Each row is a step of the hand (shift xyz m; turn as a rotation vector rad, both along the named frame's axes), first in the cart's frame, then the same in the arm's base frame.
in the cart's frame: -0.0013 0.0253 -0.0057 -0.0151 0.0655 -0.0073
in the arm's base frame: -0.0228 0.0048 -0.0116 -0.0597 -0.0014 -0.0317
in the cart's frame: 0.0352 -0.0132 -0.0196 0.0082 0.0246 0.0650
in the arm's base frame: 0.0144 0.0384 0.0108 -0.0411 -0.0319 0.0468
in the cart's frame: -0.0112 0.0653 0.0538 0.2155 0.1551 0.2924
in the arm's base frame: -0.0755 -0.0364 0.0159 -0.2445 -0.0010 0.3102
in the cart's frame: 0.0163 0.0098 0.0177 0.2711 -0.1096 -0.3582
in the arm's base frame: -0.0155 0.0025 0.0207 0.1712 0.4242 -0.0678
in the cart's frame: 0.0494 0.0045 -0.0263 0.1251 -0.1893 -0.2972
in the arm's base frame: -0.0023 0.0552 0.0101 0.2462 0.2656 -0.0930
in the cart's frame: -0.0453 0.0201 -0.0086 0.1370 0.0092 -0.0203
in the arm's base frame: -0.0128 -0.0281 -0.0397 -0.0167 0.1199 0.0678
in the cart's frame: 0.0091 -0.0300 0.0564 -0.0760 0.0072 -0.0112
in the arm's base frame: 0.0136 -0.0307 0.0551 0.0032 -0.0514 -0.0574
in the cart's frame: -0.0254 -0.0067 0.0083 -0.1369 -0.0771 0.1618
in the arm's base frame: 0.0067 -0.0255 -0.0079 0.0459 -0.2140 0.0543
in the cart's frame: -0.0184 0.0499 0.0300 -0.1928 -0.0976 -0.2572
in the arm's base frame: -0.0539 -0.0286 -0.0022 0.1781 0.0018 -0.2849
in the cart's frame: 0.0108 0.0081 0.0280 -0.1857 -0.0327 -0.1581
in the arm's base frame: -0.0160 -0.0083 0.0253 0.0896 -0.0487 -0.2239
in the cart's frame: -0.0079 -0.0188 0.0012 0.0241 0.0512 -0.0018
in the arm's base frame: 0.0185 -0.0086 0.0008 -0.0511 0.0244 0.0004
